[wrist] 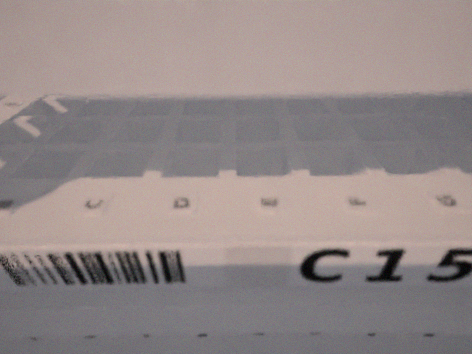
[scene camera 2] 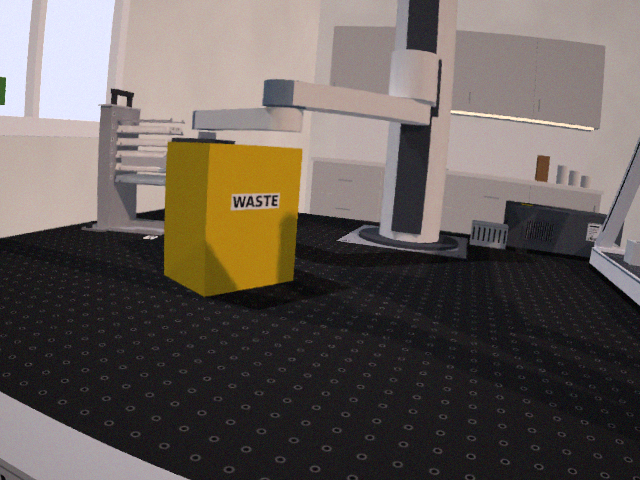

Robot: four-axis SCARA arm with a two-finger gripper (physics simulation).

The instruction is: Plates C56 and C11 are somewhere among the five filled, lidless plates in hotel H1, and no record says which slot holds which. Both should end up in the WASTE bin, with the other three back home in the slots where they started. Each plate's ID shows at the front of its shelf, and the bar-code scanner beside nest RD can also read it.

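Frame: origin at the arm's base, x back, y right, z up, level; centimetres.
Seen in the pictures: gripper, between the fingertips: (wrist: pixel 235 98) (scene camera 2: pixel 139 159); arm's base, origin of its link: (scene camera 2: pixel 408 244).
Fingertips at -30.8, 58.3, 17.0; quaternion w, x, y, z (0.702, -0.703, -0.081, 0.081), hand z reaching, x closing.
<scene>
Pixels of each thing's top centre, then the offset from my fingertips to it, as dx, dy, dz. "pt": a spot on its surface instead.
- Plate C15, centre of its top: (wrist: pixel 230 57) (scene camera 2: pixel 149 151) +0.4, -2.3, +2.1
- yellow WASTE bin, centre of its top: (scene camera 2: pixel 234 144) -24.1, -38.3, +4.3
- small slotted grey rack, a spot on its surface: (scene camera 2: pixel 489 242) pt +35.2, -78.9, -14.5
- dark grey box, a spot on its surface: (scene camera 2: pixel 558 242) pt +34.3, -96.7, -12.0
Hotel H1 (scene camera 2: pixel 107 165) stands at the left, its lower front hidden behind the bin. Plate C15 (wrist: pixel 250 225) fills the wrist view close up, with its bar code and ID along the front edge; it sits in the hotel. No label reading C56 or C11 is legible in either view. The yellow WASTE bin (scene camera 2: pixel 253 242) stands in front of the hotel and hides most of my gripper. What shows of my gripper (scene camera 2: pixel 143 161) is a grey shape reaching between the lower shelves. My gripper is open, and its fingers do not show in the wrist view.
The arm (scene camera 2: pixel 351 103) reaches left from the column (scene camera 2: pixel 436 180), behind the bin and low over its top. A small slotted grey rack (scene camera 2: pixel 489 242) and a dark grey box (scene camera 2: pixel 558 242) stand at the back right. A white-framed device (scene camera 2: pixel 615 273) is at the right edge.
</scene>
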